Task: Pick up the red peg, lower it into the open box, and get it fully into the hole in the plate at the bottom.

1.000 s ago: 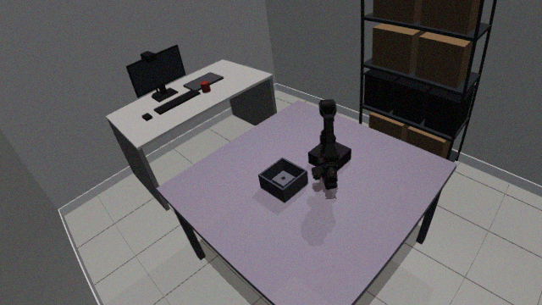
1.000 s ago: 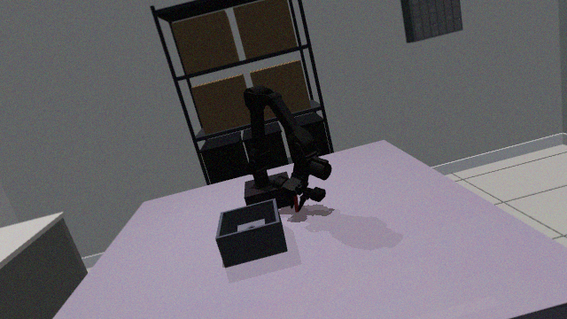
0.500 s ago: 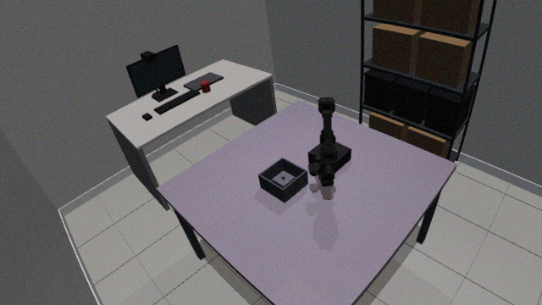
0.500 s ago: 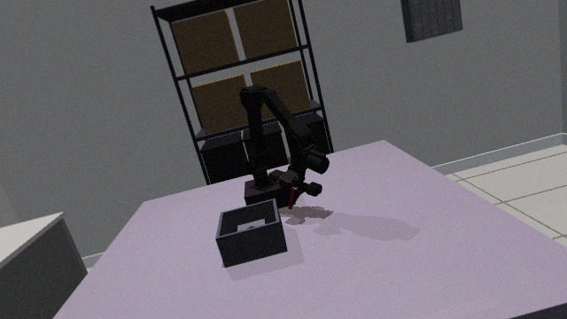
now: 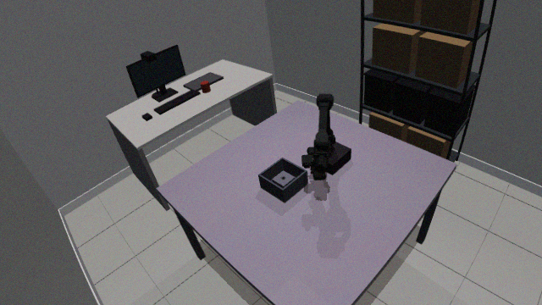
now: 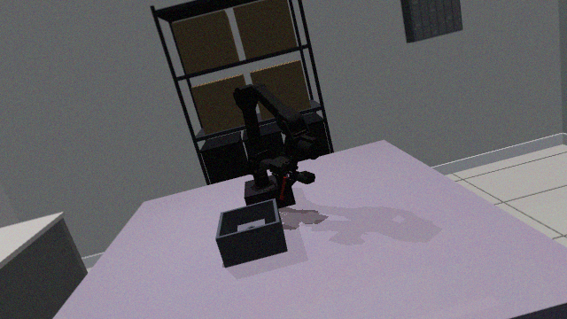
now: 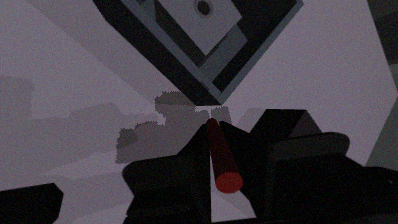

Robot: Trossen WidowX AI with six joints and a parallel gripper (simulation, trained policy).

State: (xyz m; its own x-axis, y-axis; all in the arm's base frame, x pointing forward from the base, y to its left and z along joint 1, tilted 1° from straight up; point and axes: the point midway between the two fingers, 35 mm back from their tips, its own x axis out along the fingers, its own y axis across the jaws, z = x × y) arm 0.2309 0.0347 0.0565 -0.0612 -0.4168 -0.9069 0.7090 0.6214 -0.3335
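Right now the grey plate is 8 cm ahead of my gripper tip, 14 cm to the right of it and 6 cm below it. From my gripper tip the other things lie so: red peg (1 cm to the left, 2 cm above); then dark box (8 cm ahead, 14 cm to the right, 7 cm below).
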